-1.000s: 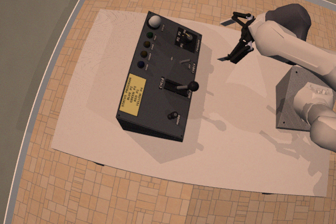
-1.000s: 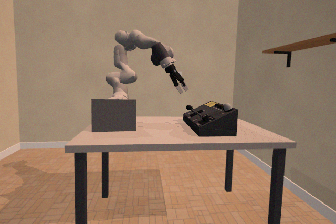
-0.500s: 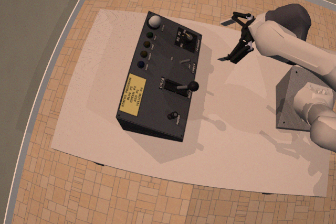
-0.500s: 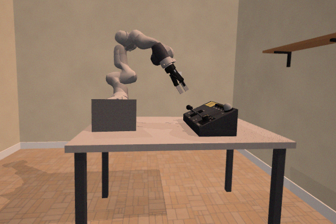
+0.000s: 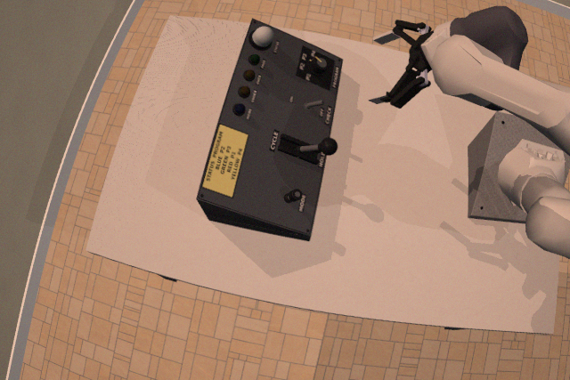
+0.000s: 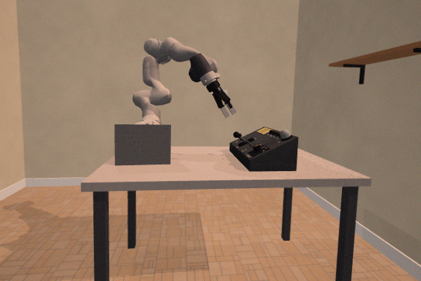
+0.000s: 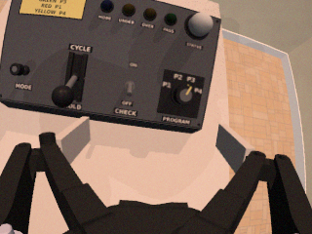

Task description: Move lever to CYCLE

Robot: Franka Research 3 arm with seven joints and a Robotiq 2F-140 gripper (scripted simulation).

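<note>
My hand is 180 mm short of the dark console, 50 mm to the right of it and 190 mm above it. The rest, counted from my hand: mode knob (170 mm ahead, 240 mm to the left, 170 mm below); then check toggle (130 mm ahead, 180 mm below); then program dial (130 mm ahead, 120 mm to the right, 170 mm below).
</note>
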